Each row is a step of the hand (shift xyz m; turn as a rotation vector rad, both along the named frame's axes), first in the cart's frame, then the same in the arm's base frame.
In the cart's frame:
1: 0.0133 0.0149 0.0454 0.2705 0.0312 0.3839
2: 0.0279 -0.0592 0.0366 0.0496 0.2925 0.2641
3: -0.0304 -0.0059 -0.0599 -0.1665 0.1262 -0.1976
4: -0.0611 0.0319 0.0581 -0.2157 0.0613 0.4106
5: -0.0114 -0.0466 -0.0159 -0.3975 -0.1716 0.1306
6: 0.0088 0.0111 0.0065 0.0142 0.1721 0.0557
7: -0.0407 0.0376 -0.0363 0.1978 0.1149 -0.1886
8: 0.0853 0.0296 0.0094 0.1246 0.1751 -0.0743
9: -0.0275 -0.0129 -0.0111 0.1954 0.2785 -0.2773
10: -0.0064 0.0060 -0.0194 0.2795 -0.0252 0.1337
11: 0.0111 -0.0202 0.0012 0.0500 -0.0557 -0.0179
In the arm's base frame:
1: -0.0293 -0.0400 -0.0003 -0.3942 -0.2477 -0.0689
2: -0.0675 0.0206 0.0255 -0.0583 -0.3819 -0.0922
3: 0.0534 0.0411 0.0025 0.2859 0.0231 -0.0211
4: 0.0191 -0.0719 0.0509 -0.0808 -0.3600 0.2877
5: -0.0043 0.0422 0.0275 0.1003 -0.0288 0.4400
6: -0.0046 -0.0110 -0.0100 0.0359 -0.1579 -0.0819
7: 0.0657 -0.0074 -0.0041 0.0386 0.0792 -0.2831
8: -0.0475 -0.0147 -0.0759 0.0444 -0.0534 -0.2165
9: 0.0187 0.0127 0.0232 0.1689 0.0249 -0.4043
10: 0.0187 0.0083 -0.0060 -0.2742 -0.0332 -0.1426
11: -0.0172 0.0151 0.0031 -0.0472 0.0592 -0.0141

